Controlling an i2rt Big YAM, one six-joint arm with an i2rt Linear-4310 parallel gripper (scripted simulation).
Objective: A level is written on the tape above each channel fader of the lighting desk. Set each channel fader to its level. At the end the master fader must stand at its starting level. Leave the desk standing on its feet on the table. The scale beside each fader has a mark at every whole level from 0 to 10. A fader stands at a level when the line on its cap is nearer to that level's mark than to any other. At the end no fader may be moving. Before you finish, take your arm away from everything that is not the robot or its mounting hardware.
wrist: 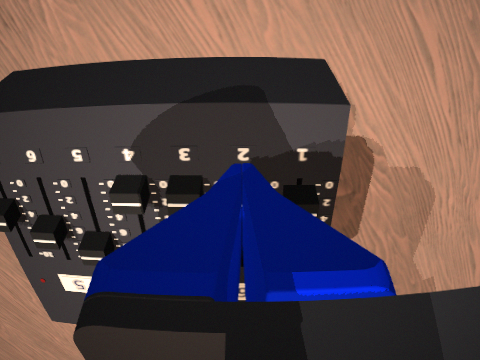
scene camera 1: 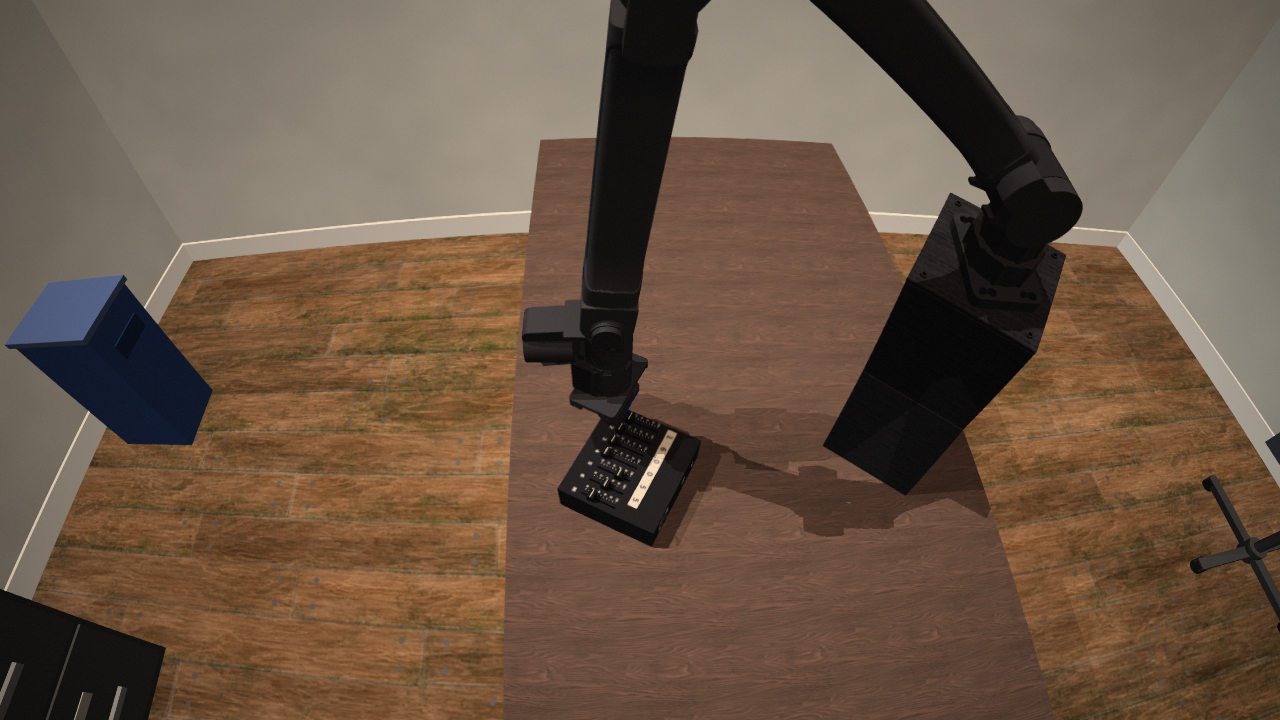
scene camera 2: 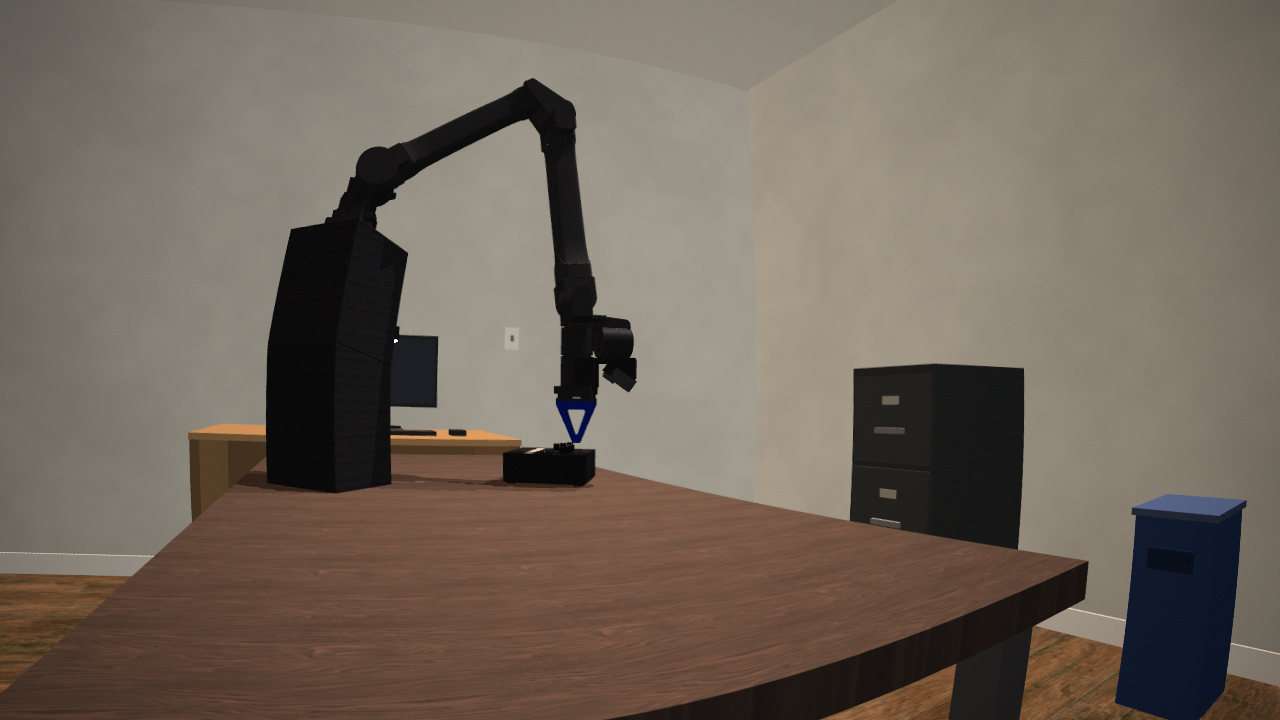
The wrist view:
my gripper: 242,179
fader 3: 182,189
fader 4: 129,194
fader 1: 305,196
fader 5: 94,246
fader 6: 49,231
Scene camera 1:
my gripper: 610,419
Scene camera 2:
my gripper: 576,442
